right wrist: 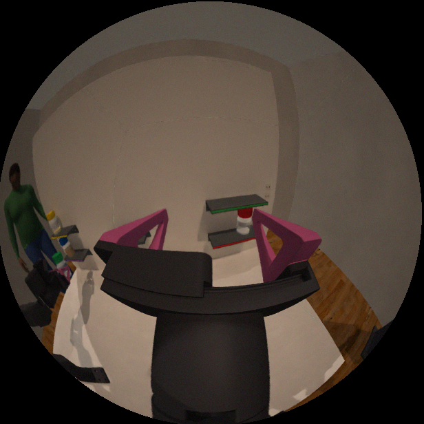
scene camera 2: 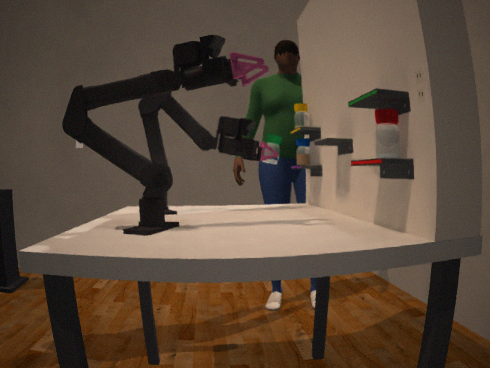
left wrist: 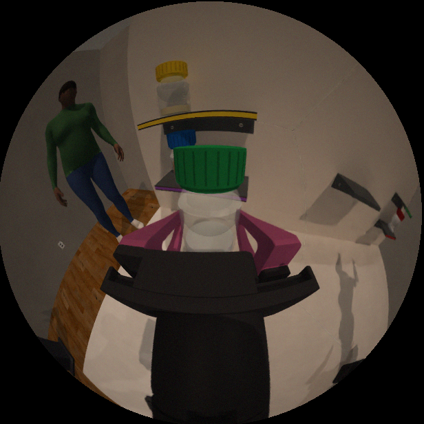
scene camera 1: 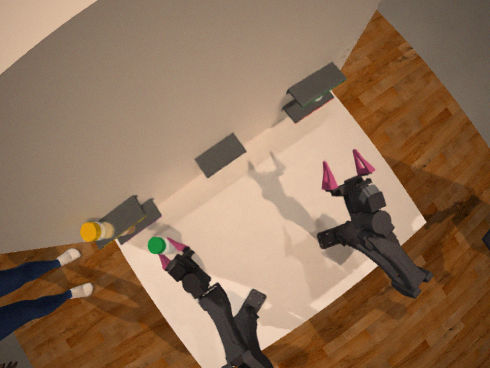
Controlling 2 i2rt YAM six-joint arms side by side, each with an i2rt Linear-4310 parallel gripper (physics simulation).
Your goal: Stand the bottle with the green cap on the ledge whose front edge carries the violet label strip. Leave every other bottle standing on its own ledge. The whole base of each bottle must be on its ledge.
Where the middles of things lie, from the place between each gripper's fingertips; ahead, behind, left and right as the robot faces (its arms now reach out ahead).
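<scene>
Counted from my right hand, the yellow-strip ledge (scene camera 1: 129,212) is 28 cm ahead, 64 cm to the left and 10 cm below; the green-capped bottle (left wrist: 209,204) is 58 cm to the left, 14 cm ahead and 18 cm below; the yellow-capped bottle (left wrist: 173,95) is 67 cm to the left, 28 cm ahead and 4 cm below. The right hand itself is 10 cm above the green-strip ledge (scene camera 1: 321,81), 16 cm to the left of it and 22 cm short of it.
Counted from my left hand, the green-capped bottle is 20 mm above and 10 mm behind; the yellow-capped bottle is 130 mm ahead, 80 mm to the left and 150 mm above; the green-strip ledge is 70 mm ahead, 750 mm to the right and 100 mm above. The left hand itself is 50 mm to the right of the yellow-strip ledge, 140 mm short of it and 100 mm below it.
</scene>
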